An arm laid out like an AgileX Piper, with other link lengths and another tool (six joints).
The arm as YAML. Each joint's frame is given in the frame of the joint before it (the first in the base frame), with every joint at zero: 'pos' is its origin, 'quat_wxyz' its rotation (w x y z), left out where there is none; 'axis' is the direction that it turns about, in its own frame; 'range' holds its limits. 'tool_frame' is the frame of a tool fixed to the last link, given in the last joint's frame.
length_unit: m
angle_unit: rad
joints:
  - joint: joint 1
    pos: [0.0, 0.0, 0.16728]
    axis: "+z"
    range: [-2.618, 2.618]
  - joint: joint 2
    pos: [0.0, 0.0, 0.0]
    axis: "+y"
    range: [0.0, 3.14]
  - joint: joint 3
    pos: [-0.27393, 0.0, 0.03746]
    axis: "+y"
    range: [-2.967, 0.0]
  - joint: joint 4
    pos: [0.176, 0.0, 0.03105]
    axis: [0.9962, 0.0, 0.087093]
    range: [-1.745, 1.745]
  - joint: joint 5
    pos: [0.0, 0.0, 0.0]
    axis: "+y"
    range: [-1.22, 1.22]
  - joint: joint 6
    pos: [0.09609, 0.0, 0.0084]
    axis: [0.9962, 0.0, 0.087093]
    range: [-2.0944, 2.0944]
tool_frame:
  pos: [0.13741, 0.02, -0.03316]
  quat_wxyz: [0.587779, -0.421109, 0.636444, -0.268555]
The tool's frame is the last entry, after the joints.
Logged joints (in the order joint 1, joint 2, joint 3, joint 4, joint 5, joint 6), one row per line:
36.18 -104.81 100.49 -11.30 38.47 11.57
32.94 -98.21 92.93 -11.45 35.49 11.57
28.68 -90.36 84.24 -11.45 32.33 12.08
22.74 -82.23 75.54 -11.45 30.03 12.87
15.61 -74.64 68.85 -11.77 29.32 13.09
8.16 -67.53 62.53 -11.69 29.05 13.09
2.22 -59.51 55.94 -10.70 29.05 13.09
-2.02 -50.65 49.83 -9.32 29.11 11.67
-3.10 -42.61 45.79 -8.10 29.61 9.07
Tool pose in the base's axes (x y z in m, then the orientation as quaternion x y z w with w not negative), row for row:
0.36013 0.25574 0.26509 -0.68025 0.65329 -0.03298 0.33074
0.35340 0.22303 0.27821 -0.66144 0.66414 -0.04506 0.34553
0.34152 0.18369 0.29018 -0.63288 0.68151 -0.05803 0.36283
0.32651 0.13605 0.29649 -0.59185 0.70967 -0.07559 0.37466
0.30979 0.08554 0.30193 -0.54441 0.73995 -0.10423 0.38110
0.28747 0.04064 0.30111 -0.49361 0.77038 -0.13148 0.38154
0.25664 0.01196 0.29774 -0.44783 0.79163 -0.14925 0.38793
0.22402 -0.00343 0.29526 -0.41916 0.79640 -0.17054 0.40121
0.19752 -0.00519 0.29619 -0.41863 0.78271 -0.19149 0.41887
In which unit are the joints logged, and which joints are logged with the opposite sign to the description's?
The joints are logged in degrees. Opposite sign: joint 2, joint 3.
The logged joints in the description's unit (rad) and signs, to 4 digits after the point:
0.6315 1.8293 -1.7539 -0.1972 0.6714 0.2019
0.5749 1.7141 -1.6219 -0.1998 0.6194 0.2019
0.5006 1.5771 -1.4703 -0.1998 0.5643 0.2108
0.3969 1.4352 -1.3184 -0.1998 0.5241 0.2246
0.2724 1.3027 -1.2017 -0.2054 0.5117 0.2285
0.1424 1.1786 -1.0914 -0.2040 0.5070 0.2285
0.0387 1.0386 -0.9763 -0.1868 0.5070 0.2285
-0.0353 0.8840 -0.8697 -0.1627 0.5081 0.2037
-0.0541 0.7437 -0.7992 -0.1414 0.5168 0.1583

